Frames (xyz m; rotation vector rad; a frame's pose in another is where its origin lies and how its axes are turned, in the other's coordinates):
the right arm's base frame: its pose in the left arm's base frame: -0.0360 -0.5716 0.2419 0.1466 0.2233 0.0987
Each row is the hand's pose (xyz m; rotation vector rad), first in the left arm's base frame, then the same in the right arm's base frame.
Working: the left arm's base frame: its pose in the right arm's base frame: 0.1514 0.5222 -0.3016 -0.1466 -0.2233 -0.0987

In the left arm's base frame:
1: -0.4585 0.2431 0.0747 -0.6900 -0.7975 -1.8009
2: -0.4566 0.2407 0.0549 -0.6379 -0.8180 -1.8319
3: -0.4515 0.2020 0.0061 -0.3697 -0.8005 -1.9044
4: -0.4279 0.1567 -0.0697 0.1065 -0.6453 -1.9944
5: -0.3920 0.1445 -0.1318 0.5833 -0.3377 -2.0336
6: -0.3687 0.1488 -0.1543 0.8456 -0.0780 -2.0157
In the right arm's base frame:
1: -0.2818 0.8103 -0.3663 -0.6385 -1.0689 -1.9459
2: -0.2760 0.8047 -0.3846 -0.5809 -1.0935 -1.9697
3: -0.2650 0.7586 -0.4254 -0.2933 -1.0916 -2.0082
4: -0.2311 0.7003 -0.4871 0.2143 -0.9540 -2.0391
5: -0.1845 0.6757 -0.5372 0.7155 -0.6543 -2.0202
6: -0.1566 0.6746 -0.5541 0.9852 -0.3960 -1.9718

